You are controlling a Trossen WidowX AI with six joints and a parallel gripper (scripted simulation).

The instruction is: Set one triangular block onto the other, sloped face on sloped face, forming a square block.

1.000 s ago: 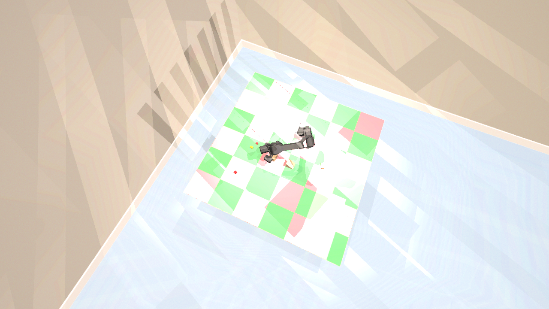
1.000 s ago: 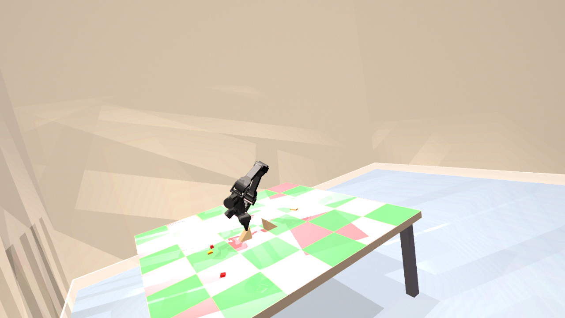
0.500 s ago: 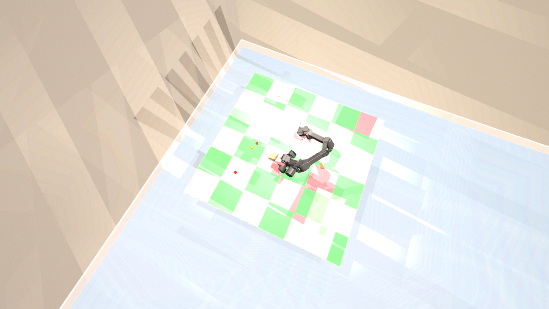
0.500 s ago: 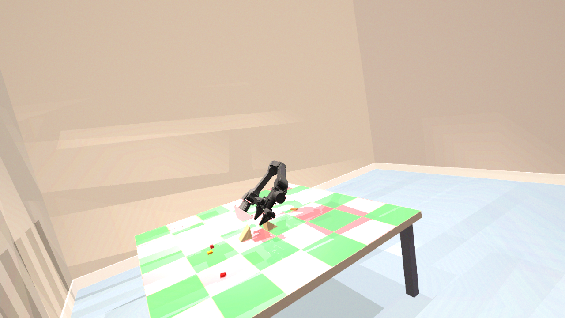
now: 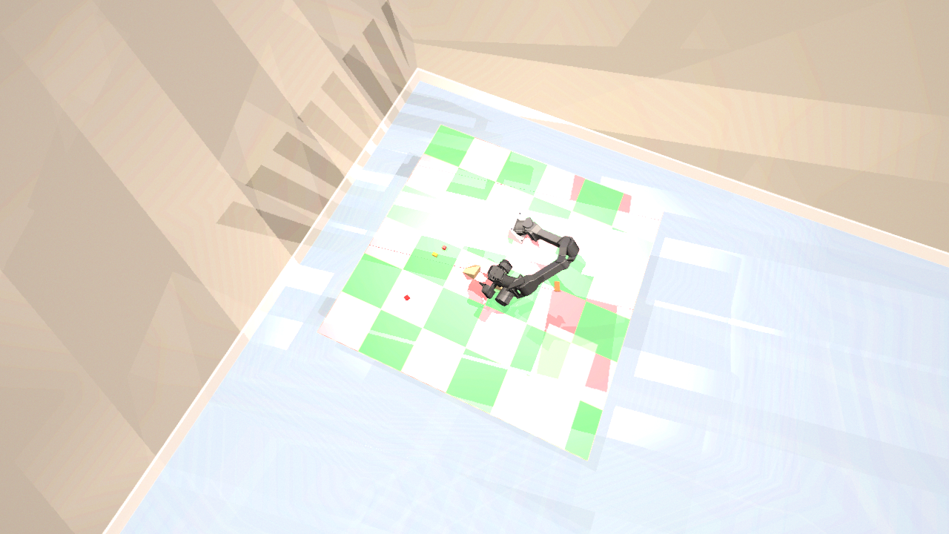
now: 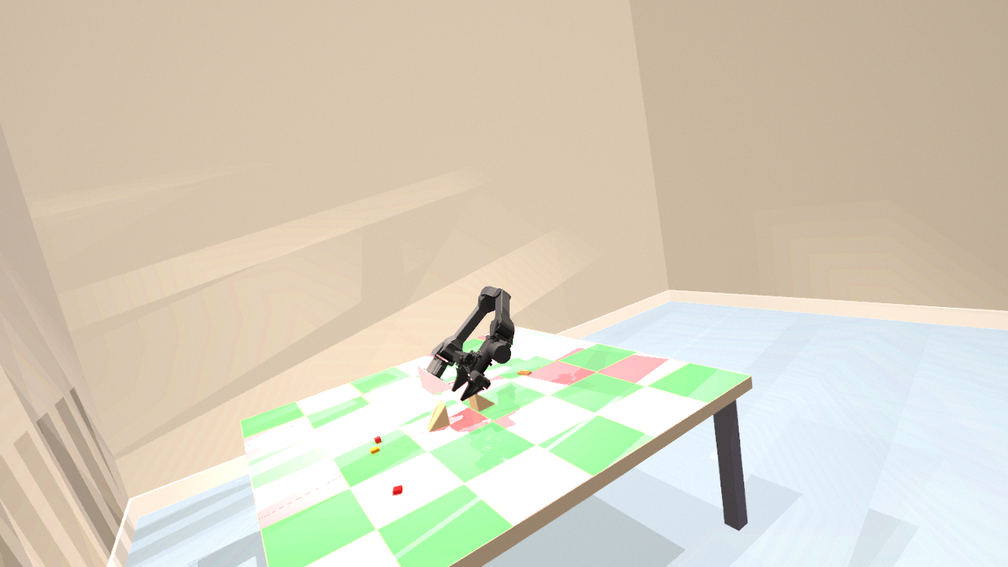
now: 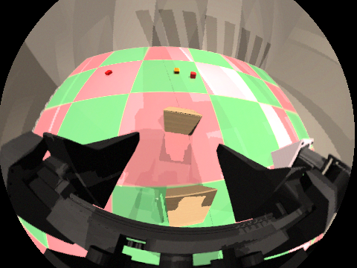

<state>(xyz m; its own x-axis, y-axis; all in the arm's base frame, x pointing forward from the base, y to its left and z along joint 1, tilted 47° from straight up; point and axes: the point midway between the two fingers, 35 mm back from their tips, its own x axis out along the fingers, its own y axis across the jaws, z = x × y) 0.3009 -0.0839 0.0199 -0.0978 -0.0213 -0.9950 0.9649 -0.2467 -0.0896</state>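
Now: gripper tip 6 cm to the left of the triangular block, 5 cm above it and 2 cm past it.
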